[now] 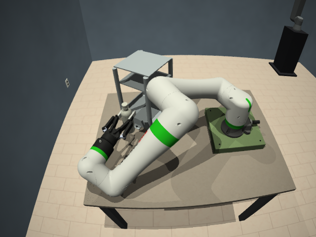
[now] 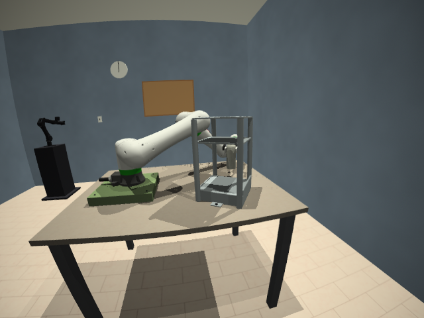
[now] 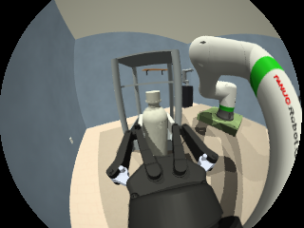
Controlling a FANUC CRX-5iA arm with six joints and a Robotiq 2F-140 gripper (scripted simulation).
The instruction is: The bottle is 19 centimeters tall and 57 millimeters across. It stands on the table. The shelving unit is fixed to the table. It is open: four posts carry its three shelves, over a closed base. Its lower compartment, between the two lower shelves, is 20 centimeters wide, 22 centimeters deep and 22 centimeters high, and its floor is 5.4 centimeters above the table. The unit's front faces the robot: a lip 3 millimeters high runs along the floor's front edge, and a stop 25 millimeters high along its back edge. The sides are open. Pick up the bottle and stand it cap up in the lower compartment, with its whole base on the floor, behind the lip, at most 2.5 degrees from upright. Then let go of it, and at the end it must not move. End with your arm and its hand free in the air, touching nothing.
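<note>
Right now my hand is 90 mm past the grey shelving unit and 190 mm to the left of it. From my hand the other things lie so: pale grey bottle: 10 mm above.
</note>
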